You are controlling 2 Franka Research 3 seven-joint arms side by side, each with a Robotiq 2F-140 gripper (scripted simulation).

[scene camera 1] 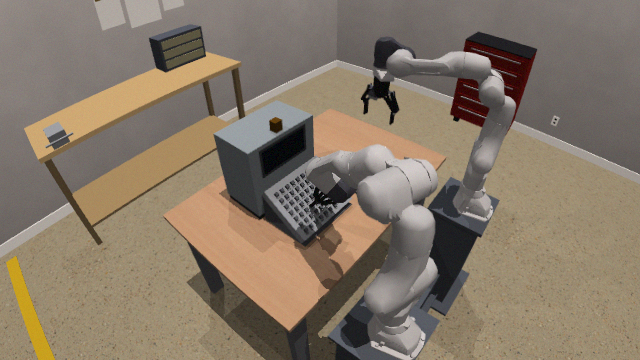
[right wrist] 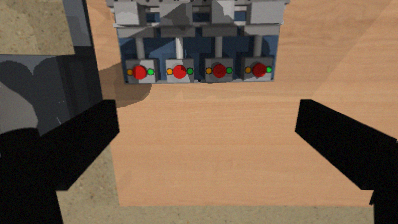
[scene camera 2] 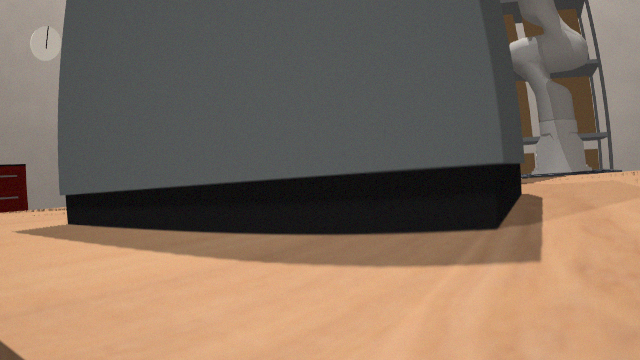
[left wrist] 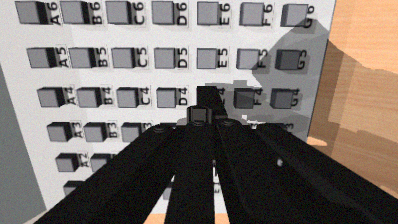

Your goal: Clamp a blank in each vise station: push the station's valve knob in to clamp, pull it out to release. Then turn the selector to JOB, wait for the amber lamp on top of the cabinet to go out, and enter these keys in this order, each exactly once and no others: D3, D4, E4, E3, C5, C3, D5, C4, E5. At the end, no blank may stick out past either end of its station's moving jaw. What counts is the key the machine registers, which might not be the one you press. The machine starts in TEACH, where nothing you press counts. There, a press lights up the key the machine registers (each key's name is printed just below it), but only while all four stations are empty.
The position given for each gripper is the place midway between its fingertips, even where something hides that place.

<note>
In view: the left gripper (left wrist: 206, 101), the right gripper (right wrist: 207, 115) and a keypad (left wrist: 185, 36).
</note>
